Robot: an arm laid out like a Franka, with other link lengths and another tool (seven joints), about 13 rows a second.
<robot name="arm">
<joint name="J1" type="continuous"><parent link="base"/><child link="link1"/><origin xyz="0.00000 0.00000 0.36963" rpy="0.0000 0.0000 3.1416"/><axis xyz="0 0 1"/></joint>
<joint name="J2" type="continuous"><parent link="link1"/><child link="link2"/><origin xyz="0.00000 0.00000 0.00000" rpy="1.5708 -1.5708 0.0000"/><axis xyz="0 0 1"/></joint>
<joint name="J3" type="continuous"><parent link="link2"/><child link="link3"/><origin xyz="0.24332 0.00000 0.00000" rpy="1.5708 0.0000 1.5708"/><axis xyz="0 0 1"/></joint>
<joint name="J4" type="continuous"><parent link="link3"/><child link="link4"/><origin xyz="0.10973 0.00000 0.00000" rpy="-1.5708 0.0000 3.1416"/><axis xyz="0 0 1"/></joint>
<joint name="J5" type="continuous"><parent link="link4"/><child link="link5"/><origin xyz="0.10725 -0.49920 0.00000" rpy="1.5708 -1.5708 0.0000"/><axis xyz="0 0 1"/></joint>
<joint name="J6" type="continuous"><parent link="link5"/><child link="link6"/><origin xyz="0.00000 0.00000 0.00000" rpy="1.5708 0.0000 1.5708"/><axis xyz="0 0 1"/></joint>
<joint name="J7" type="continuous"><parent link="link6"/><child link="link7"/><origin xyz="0.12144 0.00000 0.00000" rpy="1.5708 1.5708 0.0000"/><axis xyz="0 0 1"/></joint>
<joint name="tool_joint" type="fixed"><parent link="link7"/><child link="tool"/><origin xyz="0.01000 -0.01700 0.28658" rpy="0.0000 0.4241 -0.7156"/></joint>
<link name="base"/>
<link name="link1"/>
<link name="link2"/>
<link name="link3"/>
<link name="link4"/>
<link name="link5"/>
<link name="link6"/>
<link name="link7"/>
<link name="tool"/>
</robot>
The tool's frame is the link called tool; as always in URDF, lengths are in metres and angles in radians. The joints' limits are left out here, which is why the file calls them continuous.
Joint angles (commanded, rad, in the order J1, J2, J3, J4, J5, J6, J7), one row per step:
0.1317, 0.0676, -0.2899, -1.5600, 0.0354, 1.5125, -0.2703
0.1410, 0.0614, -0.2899, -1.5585, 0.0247, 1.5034, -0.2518
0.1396, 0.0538, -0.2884, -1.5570, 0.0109, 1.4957, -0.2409
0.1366, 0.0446, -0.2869, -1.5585, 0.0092, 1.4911, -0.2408
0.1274, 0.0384, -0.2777, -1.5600, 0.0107, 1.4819, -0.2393
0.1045, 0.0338, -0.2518, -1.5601, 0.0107, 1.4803, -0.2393
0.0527, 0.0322, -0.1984, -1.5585, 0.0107, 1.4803, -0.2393
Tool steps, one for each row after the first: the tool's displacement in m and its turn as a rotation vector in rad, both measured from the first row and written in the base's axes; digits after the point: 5 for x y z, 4 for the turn. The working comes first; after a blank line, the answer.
Tool pose at each row, in the base's axes (x y z in m, rotation vector in rad; the steps are taken from these numbers as rounded here):
0.69298, -0.09408, 0.38930, -0.9670, -2.4422, -0.1970
0.69103, -0.09003, 0.39360, -0.9815, -2.4387, -0.1853
0.68838, -0.09349, 0.39891, -0.9995, -2.4374, -0.1730
0.68622, -0.09483, 0.40385, -1.0016, -2.4390, -0.1757
0.68308, -0.09397, 0.40642, -1.0011, -2.4331, -0.1788
0.68270, -0.09191, 0.40916, -0.9971, -2.4364, -0.1814
0.68310, -0.09096, 0.41090, -0.9948, -2.4394, -0.1845

-0.00195, 0.00405, 0.00430, -0.0106, 0.0035, -0.0084
-0.00460, 0.00059, 0.00961, -0.0233, 0.0043, -0.0186
-0.00676, -0.00075, 0.01455, -0.0228, 0.0016, -0.0202
-0.00990, 0.00011, 0.01712, -0.0187, 0.0060, -0.0217
-0.01028, 0.00217, 0.01986, -0.0169, 0.0032, -0.0188
-0.00988, 0.00312, 0.02160, -0.0153, 0.0001, -0.0172

